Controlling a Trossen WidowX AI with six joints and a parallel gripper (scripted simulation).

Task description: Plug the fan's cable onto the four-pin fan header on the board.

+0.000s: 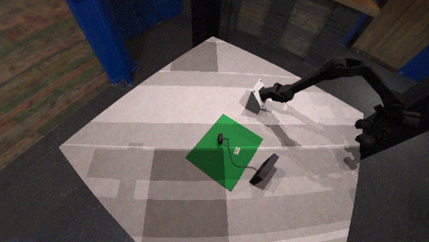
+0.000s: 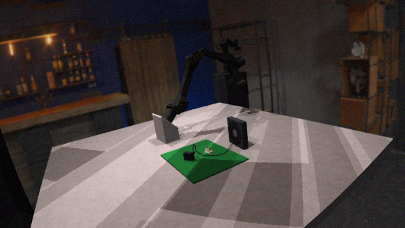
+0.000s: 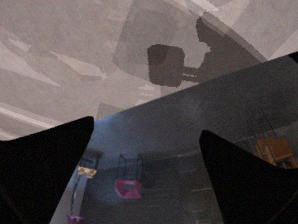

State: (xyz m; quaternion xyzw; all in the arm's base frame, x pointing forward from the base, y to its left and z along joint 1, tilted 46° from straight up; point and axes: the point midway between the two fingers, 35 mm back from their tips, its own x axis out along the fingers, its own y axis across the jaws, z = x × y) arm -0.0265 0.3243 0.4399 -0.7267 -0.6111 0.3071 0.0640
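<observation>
The black plug lies 570 mm to the right of my gripper tip, 350 mm ahead of it and 120 mm below it. Also, from my gripper tip: white four-pin header (480 mm to the right, 350 mm ahead, 140 mm below); then black fan (360 mm ahead, 350 mm to the right, 80 mm below); then green board (520 mm to the right, 370 mm ahead, 150 mm below).
</observation>
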